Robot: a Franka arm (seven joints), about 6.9 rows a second.
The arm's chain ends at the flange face. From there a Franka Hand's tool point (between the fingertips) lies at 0.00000 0.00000 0.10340 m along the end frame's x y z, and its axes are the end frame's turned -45 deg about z.
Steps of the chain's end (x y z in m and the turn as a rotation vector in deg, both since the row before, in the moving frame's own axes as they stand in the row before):
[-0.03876, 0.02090, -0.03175, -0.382, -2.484, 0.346]
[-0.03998, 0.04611, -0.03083, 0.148, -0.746, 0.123]
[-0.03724, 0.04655, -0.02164, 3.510, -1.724, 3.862]
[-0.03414, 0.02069, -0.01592, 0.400, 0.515, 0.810]
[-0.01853, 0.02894, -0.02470, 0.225, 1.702, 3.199]
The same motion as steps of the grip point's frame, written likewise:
[-0.04583, -0.01532, -0.03185, 1.486, -2.027, 0.346]
[-0.06164, 0.00319, -0.03084, 0.632, -0.423, 0.123]
[-0.05675, -0.00001, -0.02188, 3.701, 1.263, 3.862]
[-0.03760, -0.00936, -0.01593, -0.081, 0.647, 0.810]
[-0.03116, 0.00931, -0.02475, -1.044, 1.363, 3.199]

